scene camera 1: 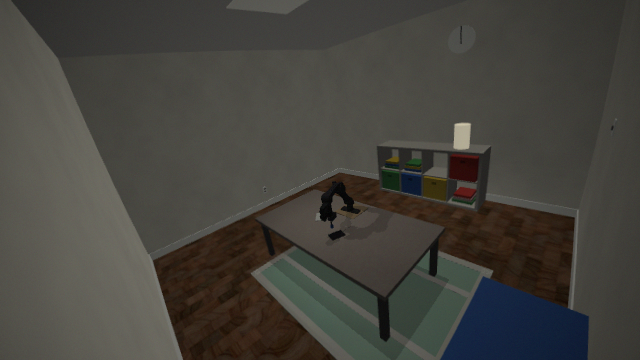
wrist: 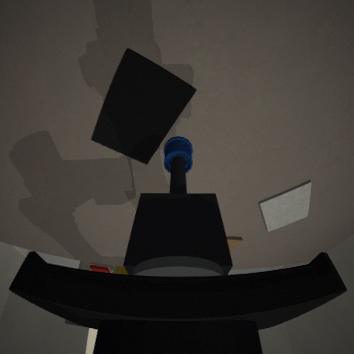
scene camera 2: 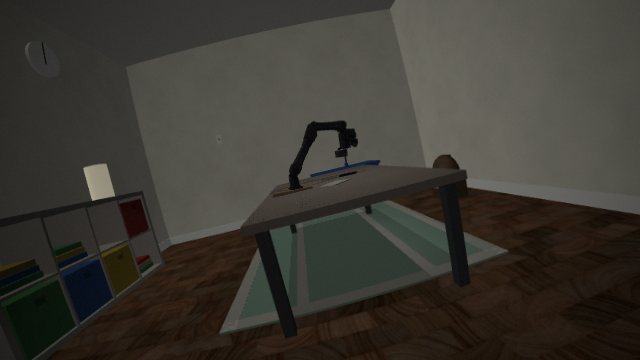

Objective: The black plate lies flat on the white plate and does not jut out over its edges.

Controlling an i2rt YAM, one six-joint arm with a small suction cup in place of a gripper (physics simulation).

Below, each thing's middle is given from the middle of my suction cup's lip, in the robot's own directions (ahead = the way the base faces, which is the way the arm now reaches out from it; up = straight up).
Scene:
Now: the black plate [wrist: 143, 101] 1 cm ahead of my suction cup, 5 cm to the left of it and 7 cm below it. Also, from my suction cup: white plate [wrist: 292, 204]: 20 cm behind, 28 cm to the right, 7 cm below.

